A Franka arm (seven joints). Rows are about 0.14 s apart.
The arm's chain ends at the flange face. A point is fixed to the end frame.
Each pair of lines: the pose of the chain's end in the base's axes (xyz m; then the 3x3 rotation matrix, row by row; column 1 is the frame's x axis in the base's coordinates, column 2 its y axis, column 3 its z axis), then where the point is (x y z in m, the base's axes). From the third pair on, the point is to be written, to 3 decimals.
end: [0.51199 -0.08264 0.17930], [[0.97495 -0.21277 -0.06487], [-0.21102 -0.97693 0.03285], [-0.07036 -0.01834 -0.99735]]
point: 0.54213 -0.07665 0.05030
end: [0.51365 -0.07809 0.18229], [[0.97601 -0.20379 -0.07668], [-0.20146 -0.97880 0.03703], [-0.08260 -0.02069 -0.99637]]
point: 0.54224 -0.07120 0.05298
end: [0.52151 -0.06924 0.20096], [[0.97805 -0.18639 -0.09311], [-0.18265 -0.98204 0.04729], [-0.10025 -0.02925 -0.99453]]
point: 0.548 -0.060 0.071
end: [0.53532 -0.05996 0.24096], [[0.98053 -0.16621 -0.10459], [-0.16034 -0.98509 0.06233], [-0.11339 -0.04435 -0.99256]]
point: 0.560 -0.048 0.111
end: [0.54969 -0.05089 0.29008], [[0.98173 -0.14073 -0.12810], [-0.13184 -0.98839 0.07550], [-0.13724 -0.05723 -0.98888]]
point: 0.571 -0.036 0.160
